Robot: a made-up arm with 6 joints. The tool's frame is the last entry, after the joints. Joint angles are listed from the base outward.
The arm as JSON. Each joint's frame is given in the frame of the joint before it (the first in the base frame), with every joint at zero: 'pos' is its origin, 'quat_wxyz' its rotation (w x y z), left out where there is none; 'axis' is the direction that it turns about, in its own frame. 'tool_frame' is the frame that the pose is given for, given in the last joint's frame.
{
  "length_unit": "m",
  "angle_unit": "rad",
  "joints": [
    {
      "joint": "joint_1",
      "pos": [
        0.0,
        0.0,
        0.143
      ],
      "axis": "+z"
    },
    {
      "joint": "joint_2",
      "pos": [
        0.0,
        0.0,
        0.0
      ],
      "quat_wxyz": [
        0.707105,
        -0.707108,
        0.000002,
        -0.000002
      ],
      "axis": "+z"
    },
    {
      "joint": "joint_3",
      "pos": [
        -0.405,
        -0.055,
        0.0
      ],
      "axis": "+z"
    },
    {
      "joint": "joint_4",
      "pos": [
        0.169,
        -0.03,
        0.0
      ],
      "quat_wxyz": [
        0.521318,
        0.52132,
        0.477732,
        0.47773
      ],
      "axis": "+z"
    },
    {
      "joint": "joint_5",
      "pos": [
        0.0,
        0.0,
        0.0
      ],
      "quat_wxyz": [
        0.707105,
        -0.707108,
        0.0,
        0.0
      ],
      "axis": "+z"
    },
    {
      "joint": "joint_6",
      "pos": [
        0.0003,
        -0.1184,
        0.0
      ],
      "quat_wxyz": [
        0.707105,
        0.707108,
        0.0,
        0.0
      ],
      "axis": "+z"
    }
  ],
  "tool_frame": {
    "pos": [
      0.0,
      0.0,
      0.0
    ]
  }
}
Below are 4 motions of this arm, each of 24 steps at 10 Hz.
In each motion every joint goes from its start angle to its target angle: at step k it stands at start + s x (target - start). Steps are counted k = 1, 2, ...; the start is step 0. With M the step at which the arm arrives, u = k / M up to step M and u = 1 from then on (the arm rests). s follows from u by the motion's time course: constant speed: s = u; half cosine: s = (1 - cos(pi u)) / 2; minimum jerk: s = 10 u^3 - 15 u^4 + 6 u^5.
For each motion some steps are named. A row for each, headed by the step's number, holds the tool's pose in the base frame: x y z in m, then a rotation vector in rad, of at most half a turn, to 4 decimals.
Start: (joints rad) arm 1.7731 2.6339 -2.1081 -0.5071 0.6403 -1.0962
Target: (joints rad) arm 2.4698 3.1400 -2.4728 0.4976 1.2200 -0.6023
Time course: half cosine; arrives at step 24
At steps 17, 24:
17: -0.4053 0.3786 -0.0617 2.8616 -0.3693 -0.1686
24: -0.4531 0.2924 -0.0963 2.6193 -0.3932 -0.1142

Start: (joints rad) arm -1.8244 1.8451 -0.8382 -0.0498 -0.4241 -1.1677
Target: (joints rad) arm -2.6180 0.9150 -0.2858 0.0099 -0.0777 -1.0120
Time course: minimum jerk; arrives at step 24
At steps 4, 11, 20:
4: -0.1012 -0.3576 0.3414 0.8272 2.5158 -1.5777
11: -0.1359 -0.2049 0.3896 -1.2955 -2.2896 1.5884
20: -0.0574 -0.0353 0.3734 -1.7677 -1.7506 1.4943

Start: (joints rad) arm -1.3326 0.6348 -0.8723 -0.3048 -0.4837 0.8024
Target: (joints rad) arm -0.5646 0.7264 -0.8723 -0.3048 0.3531 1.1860
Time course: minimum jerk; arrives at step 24
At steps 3, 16, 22, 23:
3: 0.0027 0.0541 0.5784 0.5705 0.5923 -0.6873
16: 0.0014 -0.0097 0.5148 1.0615 1.0428 0.0247
22: 0.0049 -0.0176 0.4952 1.1756 1.1907 0.1620
23: 0.0049 -0.0178 0.4948 1.1779 1.1940 0.1647

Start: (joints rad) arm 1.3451 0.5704 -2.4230 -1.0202 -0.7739 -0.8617
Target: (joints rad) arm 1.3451 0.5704 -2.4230 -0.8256 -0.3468 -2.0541
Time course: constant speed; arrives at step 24
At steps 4, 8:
4: -0.1648 -0.4329 0.6313 0.8342 -0.5016 -0.7578
8: -0.1582 -0.4347 0.6368 0.8473 -0.3672 -0.9055

